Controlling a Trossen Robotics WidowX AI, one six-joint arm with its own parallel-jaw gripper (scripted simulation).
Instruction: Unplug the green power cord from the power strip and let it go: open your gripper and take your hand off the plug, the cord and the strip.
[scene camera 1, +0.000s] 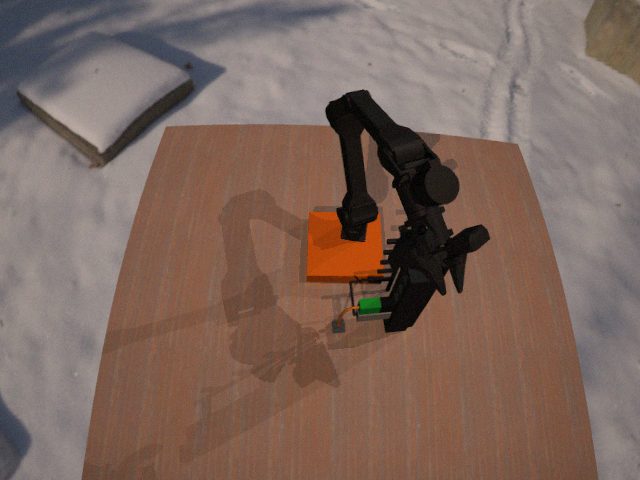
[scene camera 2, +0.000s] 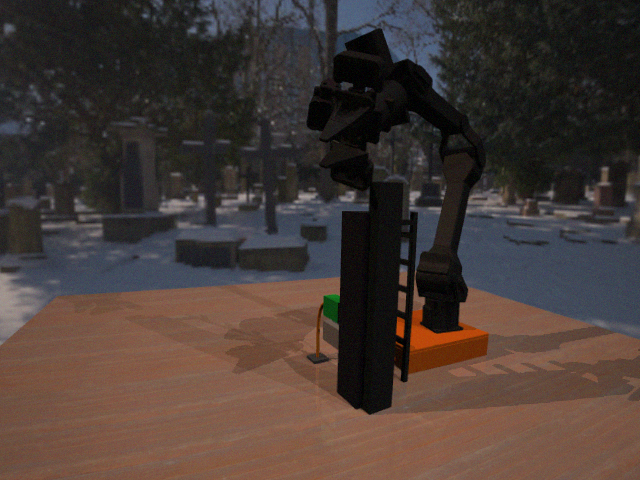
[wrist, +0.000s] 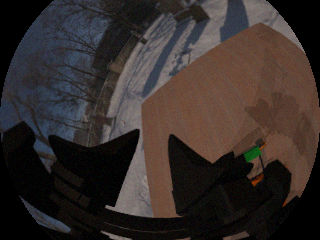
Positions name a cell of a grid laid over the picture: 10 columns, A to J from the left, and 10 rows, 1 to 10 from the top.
Labels:
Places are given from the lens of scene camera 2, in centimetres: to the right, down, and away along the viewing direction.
my gripper (scene camera 2: F4): 0, -10, 42
black pillar (scene camera 2: G5): 8, -5, 44

